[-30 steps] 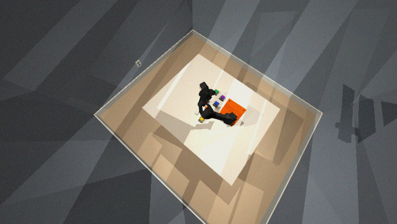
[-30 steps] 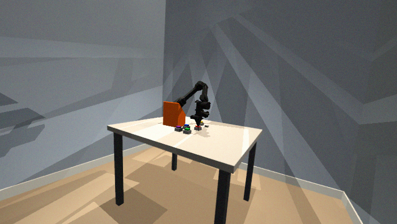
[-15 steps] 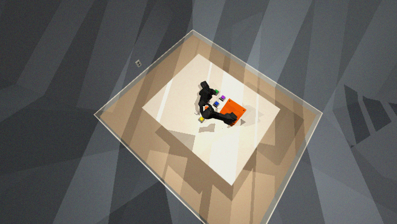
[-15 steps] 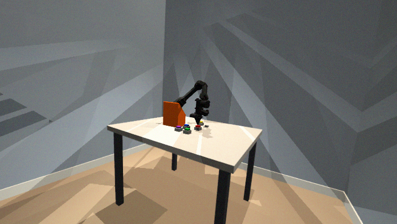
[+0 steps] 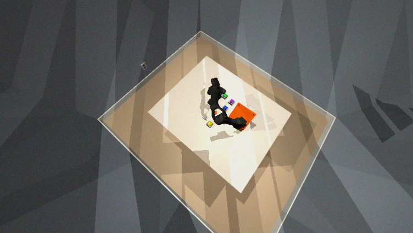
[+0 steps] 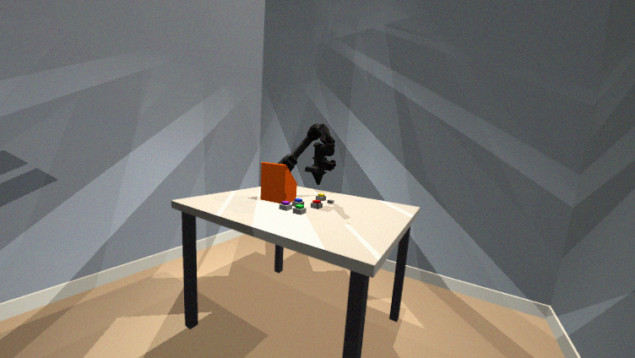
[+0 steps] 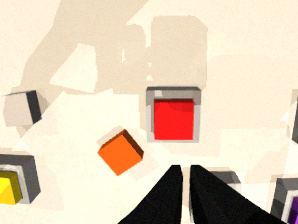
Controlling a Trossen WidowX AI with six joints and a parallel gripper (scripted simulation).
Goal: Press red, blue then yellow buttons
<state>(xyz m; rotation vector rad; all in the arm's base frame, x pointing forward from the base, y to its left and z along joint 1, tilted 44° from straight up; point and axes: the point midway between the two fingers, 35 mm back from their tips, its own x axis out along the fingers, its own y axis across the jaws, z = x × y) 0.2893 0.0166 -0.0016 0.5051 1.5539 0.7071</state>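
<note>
The blue button is 90 mm behind my gripper tip, 50 mm to the right of it and 90 mm below it. From my gripper tip the other things lie so: green button: 150 mm to the right, 90 mm below; then red button: 90 mm below; then orange block: 50 mm behind, 50 mm to the left, 120 mm below.
</note>
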